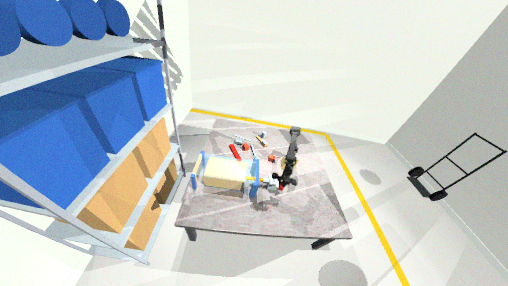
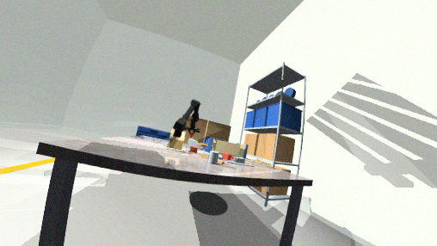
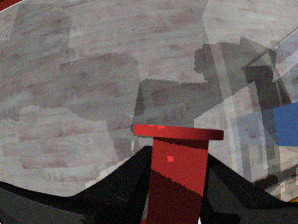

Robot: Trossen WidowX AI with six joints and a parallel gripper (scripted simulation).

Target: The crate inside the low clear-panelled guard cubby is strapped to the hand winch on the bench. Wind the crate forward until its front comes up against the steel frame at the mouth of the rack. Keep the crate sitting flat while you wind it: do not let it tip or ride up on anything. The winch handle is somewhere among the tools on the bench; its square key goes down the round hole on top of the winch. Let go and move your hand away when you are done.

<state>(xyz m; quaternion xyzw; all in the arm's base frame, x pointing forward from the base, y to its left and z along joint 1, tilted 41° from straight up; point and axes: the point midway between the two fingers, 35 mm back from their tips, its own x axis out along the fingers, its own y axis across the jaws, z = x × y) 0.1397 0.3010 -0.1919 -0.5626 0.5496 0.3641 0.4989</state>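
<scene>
Now: the winch 12 cm to the right of my gripper tip, 10 cm below it and 1 cm ahead of it. Round my gripper tip: red bar (42 cm to the right, 39 cm ahead, 13 cm below).
</scene>
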